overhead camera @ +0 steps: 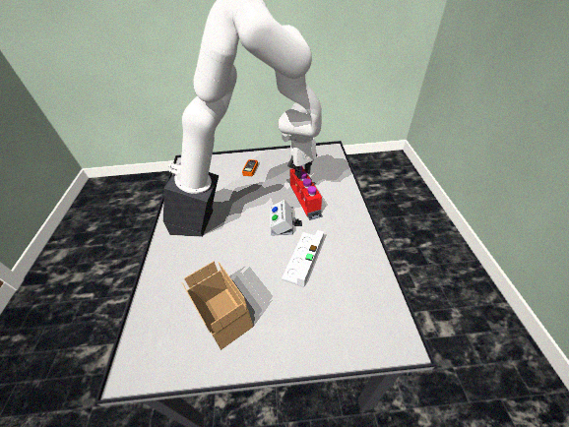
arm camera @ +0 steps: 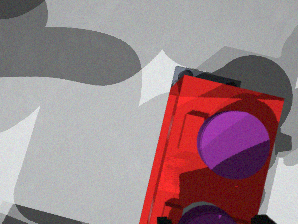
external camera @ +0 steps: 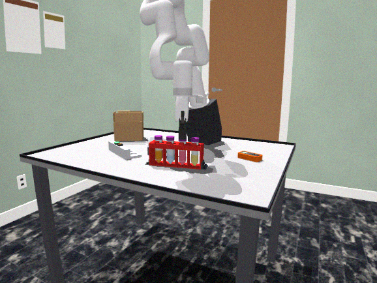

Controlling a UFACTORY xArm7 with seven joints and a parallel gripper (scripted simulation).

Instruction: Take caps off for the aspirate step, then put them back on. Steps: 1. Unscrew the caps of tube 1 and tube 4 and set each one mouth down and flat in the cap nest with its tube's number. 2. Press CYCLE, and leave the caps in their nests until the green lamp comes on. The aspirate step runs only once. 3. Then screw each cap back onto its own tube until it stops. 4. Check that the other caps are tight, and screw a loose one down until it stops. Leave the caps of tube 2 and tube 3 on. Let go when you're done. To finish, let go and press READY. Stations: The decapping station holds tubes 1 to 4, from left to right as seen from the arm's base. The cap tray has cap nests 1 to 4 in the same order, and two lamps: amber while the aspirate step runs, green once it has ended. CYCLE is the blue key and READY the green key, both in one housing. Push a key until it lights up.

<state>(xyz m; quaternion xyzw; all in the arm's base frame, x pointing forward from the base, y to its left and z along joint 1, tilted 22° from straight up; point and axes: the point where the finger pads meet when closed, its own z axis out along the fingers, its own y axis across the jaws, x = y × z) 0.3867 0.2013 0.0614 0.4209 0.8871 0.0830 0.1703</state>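
My hand is 21 cm to the left of the green key, 9 cm past it and 7 cm above it. Also, from my hand: blue key 17 cm to the right, 10 cm behind, 7 cm below; grey key housing 18 cm to the right, 8 cm below, 8 cm behind; orange device 28 cm behind, 17 cm to the left, 12 cm below.
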